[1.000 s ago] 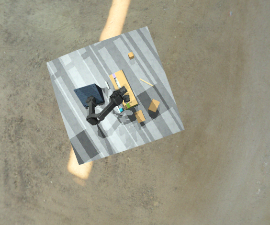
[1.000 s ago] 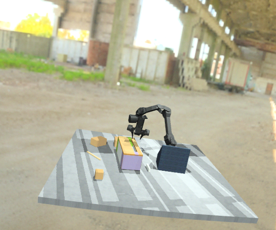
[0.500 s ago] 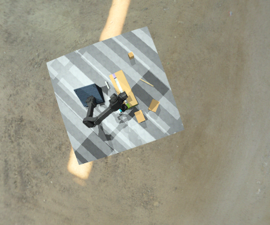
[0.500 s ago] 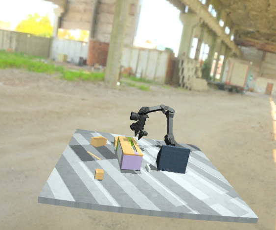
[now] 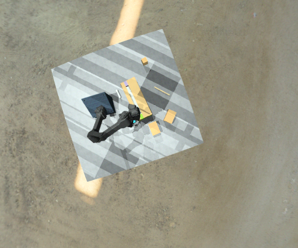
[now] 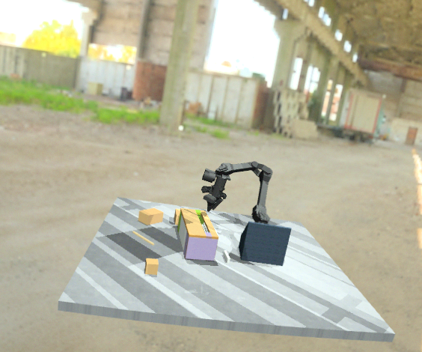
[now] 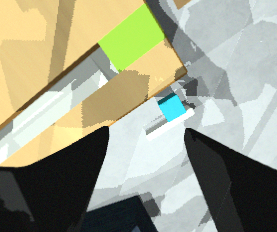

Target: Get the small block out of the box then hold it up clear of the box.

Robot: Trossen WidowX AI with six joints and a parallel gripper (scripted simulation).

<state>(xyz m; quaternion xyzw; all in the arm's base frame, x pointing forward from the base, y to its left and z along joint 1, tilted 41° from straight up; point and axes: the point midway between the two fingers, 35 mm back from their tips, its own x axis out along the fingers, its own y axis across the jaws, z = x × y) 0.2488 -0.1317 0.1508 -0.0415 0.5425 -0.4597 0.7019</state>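
Now: gripper tip 30 mm past the teal block, 30 mm to the left of it and 130 mm above it. Also, from my gripper tip: tan cube 330 mm ahead, 470 mm to the left, 130 mm below; then thin stick 360 mm ahead, 120 mm to the left, 150 mm below.
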